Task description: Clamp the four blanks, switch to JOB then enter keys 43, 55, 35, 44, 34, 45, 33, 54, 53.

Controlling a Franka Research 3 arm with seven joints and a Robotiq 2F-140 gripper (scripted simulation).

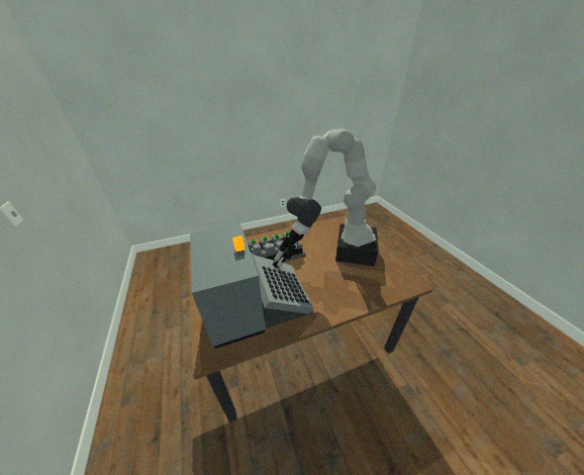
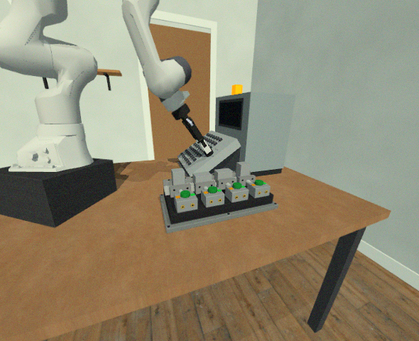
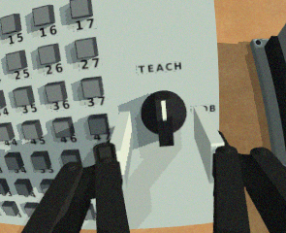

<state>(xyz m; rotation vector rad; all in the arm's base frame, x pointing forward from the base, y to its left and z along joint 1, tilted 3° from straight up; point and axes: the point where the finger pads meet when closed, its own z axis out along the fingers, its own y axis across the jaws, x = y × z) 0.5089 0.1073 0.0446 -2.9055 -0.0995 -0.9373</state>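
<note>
Now: the selector knob 3 cm ahead of my hand and 3 cm below it. The rest, counted from my hand: sloped keypad 4 cm ahead, 11 cm to the left, 8 cm below; key 4 cm ahead, 16 cm to the left, 2 cm below.
</note>
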